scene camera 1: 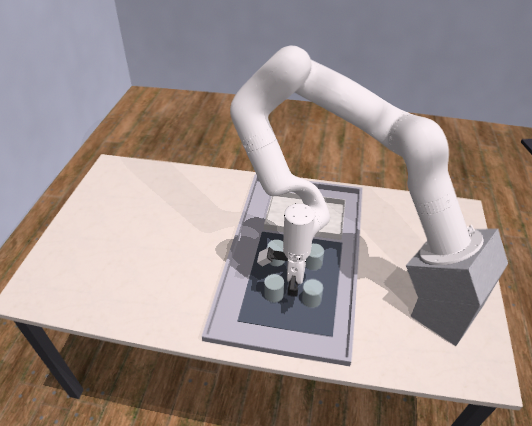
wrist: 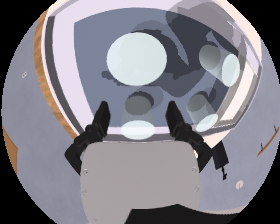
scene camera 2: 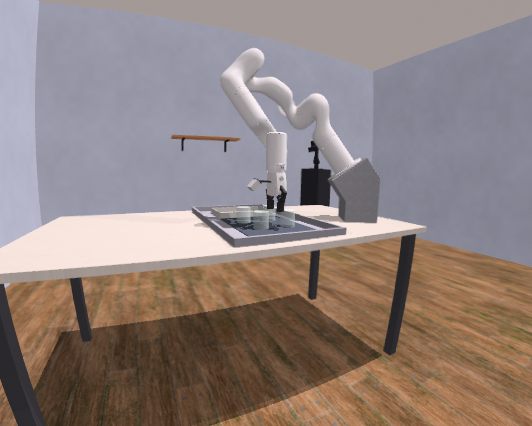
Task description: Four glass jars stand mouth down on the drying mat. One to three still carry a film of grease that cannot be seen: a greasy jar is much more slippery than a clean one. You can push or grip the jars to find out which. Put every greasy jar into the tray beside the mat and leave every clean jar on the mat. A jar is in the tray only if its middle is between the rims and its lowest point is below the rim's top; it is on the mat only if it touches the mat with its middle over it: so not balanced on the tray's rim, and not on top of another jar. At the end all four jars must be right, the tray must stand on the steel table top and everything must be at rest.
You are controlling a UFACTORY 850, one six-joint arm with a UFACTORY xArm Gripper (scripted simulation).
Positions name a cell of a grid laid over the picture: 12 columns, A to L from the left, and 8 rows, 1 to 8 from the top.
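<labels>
Scene camera 1 gives me a sight of my gripper (G6). I see the gripper in the wrist view (F4) as well, and scene camera 2 (G4) shows it too.
</labels>
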